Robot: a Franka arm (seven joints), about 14 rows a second.
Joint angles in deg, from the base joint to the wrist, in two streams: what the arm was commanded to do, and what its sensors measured. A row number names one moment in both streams.
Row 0, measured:
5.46 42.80 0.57 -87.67 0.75 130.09 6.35
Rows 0 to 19, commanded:
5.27 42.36 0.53 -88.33 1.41 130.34 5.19
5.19 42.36 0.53 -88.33 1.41 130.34 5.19
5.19 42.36 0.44 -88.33 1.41 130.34 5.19
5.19 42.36 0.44 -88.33 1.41 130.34 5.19
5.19 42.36 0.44 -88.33 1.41 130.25 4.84
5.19 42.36 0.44 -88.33 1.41 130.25 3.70
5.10 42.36 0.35 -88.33 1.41 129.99 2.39
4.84 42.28 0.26 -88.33 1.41 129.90 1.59
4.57 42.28 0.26 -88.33 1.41 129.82 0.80
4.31 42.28 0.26 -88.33 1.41 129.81 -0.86
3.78 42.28 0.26 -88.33 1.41 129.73 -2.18
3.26 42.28 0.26 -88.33 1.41 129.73 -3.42
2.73 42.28 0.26 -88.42 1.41 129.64 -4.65
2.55 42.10 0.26 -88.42 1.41 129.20 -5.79
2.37 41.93 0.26 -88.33 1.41 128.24 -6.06
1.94 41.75 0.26 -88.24 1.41 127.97 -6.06
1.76 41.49 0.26 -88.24 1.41 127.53 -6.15
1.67 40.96 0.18 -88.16 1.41 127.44 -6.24
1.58 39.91 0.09 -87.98 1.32 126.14 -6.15
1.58 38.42 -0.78 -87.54 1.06 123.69 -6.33
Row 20, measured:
2.10 41.58 -0.12 -87.54 0.74 127.82 -5.26
